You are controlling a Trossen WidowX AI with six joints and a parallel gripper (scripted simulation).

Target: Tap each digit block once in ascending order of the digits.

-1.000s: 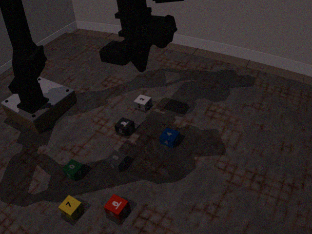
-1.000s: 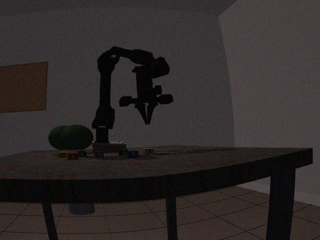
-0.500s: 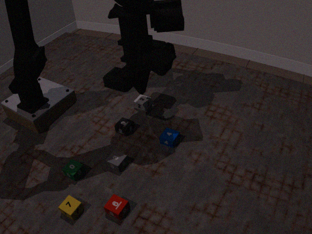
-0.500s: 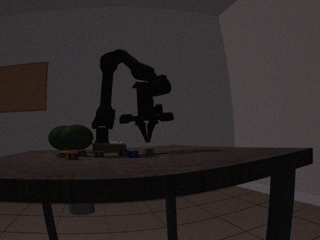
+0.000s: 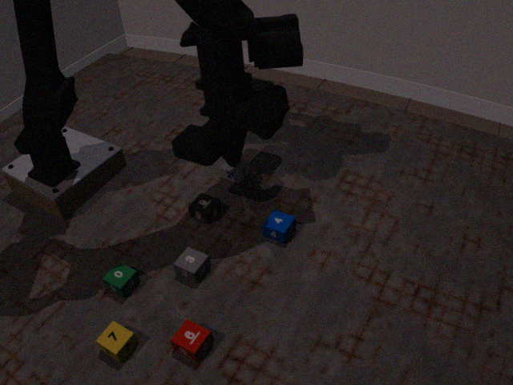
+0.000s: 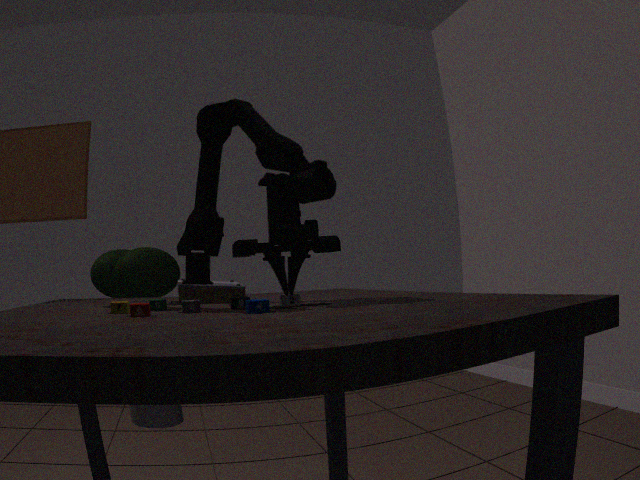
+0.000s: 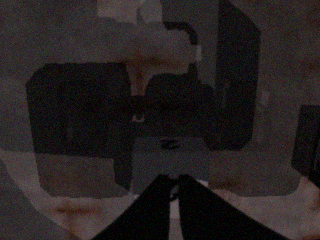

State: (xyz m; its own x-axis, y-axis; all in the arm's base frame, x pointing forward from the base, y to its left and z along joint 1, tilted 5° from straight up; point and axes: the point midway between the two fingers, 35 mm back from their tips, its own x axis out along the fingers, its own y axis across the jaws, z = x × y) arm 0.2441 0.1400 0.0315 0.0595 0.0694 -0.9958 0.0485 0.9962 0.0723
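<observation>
Now: gripper tip 10 mm above the white block. Round my gripper tip: grey block: 180 mm to the right, 40 mm ahead, 10 mm below; then black block: 90 mm to the right, 10 mm below; then blue block: 110 mm ahead, 80 mm to the right, 10 mm below.
</observation>
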